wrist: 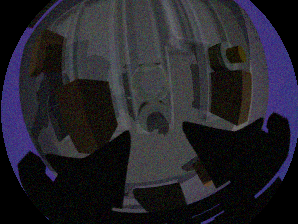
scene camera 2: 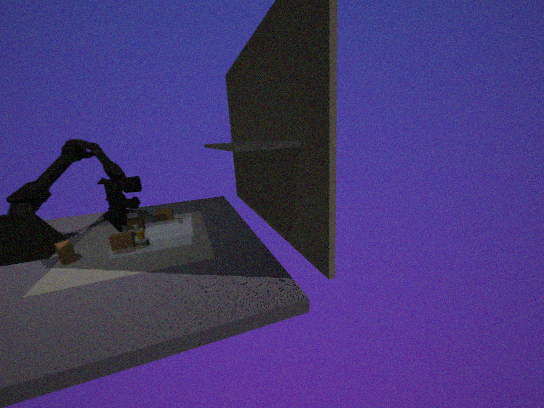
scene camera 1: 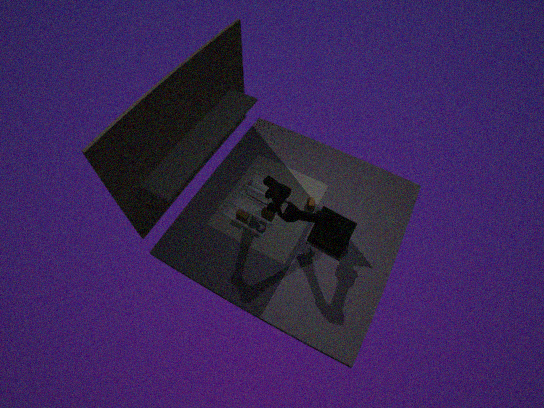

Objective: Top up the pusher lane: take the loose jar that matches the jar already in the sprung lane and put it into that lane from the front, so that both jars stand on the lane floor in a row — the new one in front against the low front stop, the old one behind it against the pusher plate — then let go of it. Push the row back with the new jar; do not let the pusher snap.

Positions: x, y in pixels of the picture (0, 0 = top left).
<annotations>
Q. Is the gripper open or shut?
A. Open.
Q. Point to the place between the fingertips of the gripper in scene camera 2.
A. At 123, 229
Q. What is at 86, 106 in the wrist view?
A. A brown box.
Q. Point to a brown box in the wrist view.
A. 46, 56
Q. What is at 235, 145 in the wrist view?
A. The gripper.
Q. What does the gripper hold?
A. Nothing.
</annotations>
